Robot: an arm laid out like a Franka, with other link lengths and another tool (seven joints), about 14 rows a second.
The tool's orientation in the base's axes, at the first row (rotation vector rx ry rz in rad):
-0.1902 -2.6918 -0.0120
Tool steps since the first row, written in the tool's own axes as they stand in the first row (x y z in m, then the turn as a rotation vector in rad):
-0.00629 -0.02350 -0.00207 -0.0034 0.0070 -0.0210
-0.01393 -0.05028 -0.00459 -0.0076 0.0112 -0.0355
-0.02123 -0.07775 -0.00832 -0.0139 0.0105 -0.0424
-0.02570 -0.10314 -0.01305 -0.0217 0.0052 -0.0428
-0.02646 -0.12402 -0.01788 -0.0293 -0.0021 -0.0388
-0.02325 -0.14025 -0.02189 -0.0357 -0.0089 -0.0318
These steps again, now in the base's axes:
0.00332 -0.02419 -0.00031 0.0130 0.0057 0.0174
0.00759 -0.05182 -0.00072 0.0235 0.0087 0.0286
0.01198 -0.08013 0.00012 0.0320 0.0069 0.0321
0.01455 -0.10606 0.00303 0.0384 0.0006 0.0293
0.01446 -0.12702 0.00752 0.0425 -0.0074 0.0226
0.01110 -0.14283 0.01287 0.0443 -0.0148 0.0136

